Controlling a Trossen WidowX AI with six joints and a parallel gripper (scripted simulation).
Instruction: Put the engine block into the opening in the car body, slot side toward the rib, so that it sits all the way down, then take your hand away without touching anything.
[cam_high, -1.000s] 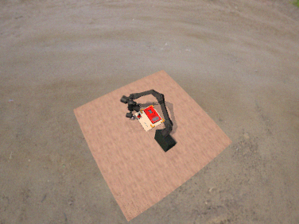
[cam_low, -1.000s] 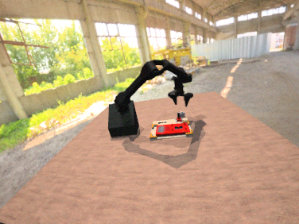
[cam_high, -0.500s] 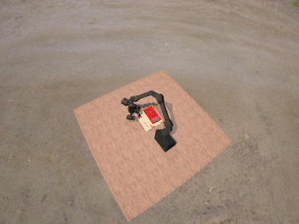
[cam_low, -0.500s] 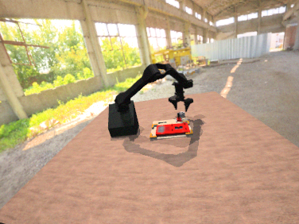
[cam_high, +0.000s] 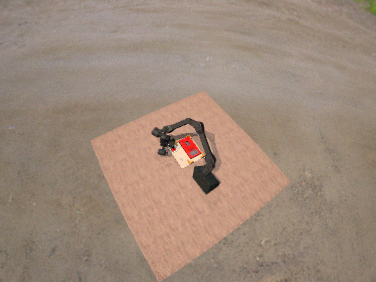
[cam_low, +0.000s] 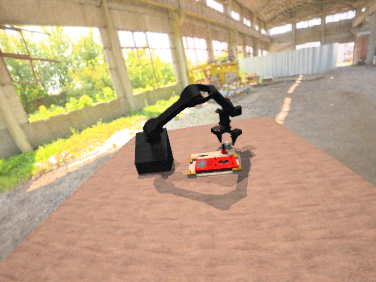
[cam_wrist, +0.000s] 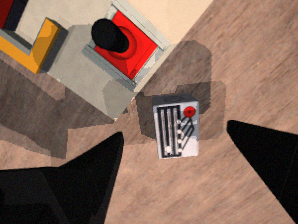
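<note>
The engine block lies 1 cm below my gripper tip. From my gripper tip the other things lie so: cream base plate: 15 cm to the right, 11 cm behind, 1 cm below.
</note>
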